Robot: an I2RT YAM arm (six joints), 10 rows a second.
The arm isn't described. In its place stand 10 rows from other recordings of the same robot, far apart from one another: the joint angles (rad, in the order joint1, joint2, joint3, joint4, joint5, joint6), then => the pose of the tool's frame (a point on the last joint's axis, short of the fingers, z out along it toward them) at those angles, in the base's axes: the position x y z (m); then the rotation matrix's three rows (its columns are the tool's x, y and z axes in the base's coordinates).
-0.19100 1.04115 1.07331 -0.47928 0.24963 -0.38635 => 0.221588, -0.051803, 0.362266; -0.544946, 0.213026, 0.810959; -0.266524, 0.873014, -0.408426; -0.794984, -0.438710, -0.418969
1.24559 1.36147 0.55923 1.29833 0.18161 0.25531 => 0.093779, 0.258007, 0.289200; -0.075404, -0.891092, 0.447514; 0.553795, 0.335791, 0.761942; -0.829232, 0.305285, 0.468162
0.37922 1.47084 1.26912 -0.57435 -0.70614 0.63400 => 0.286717, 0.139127, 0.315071; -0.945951, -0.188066, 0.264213; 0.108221, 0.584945, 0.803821; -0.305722, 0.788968, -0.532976
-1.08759 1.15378 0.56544 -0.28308 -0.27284 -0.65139 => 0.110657, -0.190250, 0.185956; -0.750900, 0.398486, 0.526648; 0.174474, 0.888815, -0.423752; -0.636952, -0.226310, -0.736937
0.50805 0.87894 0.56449 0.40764 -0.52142 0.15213 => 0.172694, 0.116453, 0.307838; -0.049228, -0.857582, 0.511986; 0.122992, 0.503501, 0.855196; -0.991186, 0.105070, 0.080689
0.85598 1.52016 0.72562 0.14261 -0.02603 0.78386 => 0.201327, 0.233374, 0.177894; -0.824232, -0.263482, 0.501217; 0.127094, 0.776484, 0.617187; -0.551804, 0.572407, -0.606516
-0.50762 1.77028 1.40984 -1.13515 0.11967 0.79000 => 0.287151, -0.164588, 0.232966; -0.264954, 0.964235, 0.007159; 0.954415, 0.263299, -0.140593; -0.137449, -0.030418, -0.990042
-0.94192 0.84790 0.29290 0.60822 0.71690 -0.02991 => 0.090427, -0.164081, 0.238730; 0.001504, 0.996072, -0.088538; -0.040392, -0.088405, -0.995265; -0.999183, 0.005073, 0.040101
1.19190 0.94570 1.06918 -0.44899 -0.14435 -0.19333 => 0.070978, 0.192123, 0.382369; 0.070245, -0.974485, 0.213180; -0.337574, 0.177876, 0.924340; -0.938674, -0.136894, -0.316466
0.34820 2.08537 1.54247 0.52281 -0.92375 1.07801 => 0.447275, 0.192574, 0.266197; -0.850768, -0.435406, 0.294304; 0.256193, 0.145349, 0.955635; -0.458866, 0.888423, -0.012110
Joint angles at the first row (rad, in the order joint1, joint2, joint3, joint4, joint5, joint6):
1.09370 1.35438 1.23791 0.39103 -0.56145 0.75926
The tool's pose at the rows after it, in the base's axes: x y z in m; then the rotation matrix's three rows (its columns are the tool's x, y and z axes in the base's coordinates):
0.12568, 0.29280, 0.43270; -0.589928, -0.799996, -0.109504; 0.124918, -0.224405, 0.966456; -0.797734, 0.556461, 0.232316
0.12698, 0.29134, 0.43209; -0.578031, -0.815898, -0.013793; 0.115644, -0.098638, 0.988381; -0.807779, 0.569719, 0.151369
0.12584, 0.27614, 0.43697; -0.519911, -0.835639, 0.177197; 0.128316, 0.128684, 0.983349; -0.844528, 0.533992, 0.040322
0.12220, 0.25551, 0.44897; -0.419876, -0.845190, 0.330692; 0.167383, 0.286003, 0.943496; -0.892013, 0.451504, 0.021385
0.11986, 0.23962, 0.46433; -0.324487, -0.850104, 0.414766; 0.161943, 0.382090, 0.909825; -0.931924, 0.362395, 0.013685
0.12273, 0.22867, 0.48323; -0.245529, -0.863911, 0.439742; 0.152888, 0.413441, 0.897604; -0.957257, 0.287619, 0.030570
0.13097, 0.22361, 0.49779; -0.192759, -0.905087, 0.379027; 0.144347, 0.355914, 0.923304; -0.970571, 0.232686, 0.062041
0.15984, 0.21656, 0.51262; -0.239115, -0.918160, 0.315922; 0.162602, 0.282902, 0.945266; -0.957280, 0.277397, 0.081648
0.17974, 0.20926, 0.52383; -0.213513, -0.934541, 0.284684; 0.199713, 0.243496, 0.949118; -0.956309, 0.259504, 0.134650
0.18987, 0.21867, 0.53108; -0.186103, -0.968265, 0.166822; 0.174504, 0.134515, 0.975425; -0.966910, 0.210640, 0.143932
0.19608, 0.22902, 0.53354; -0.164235, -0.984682, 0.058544; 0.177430, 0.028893, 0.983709; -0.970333, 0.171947, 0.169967
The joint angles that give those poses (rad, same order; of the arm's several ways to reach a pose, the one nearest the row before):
1.10597 1.37131 1.25784 0.39121 -0.55992 0.75937
1.10904 1.35924 1.28846 0.24136 -0.46978 0.69209
1.11059 1.30725 1.32378 0.02545 -0.28169 0.57551
1.10907 1.24572 1.34059 -0.07332 -0.12458 0.47124
1.10145 1.21350 1.38963 -0.16243 -0.04161 0.37144
1.07233 1.21336 1.46477 -0.22081 -0.04291 0.29319
1.01877 1.23470 1.52767 -0.23007 -0.16218 0.24547
0.88854 1.29911 1.62577 -0.23937 -0.35845 0.31275
0.80239 1.33905 1.67495 -0.18412 -0.47229 0.33445
0.78543 1.40647 1.75007 -0.16726 -0.60863 0.31603
0.78541 1.45414 1.77944 -0.09864 -0.71310 0.32512

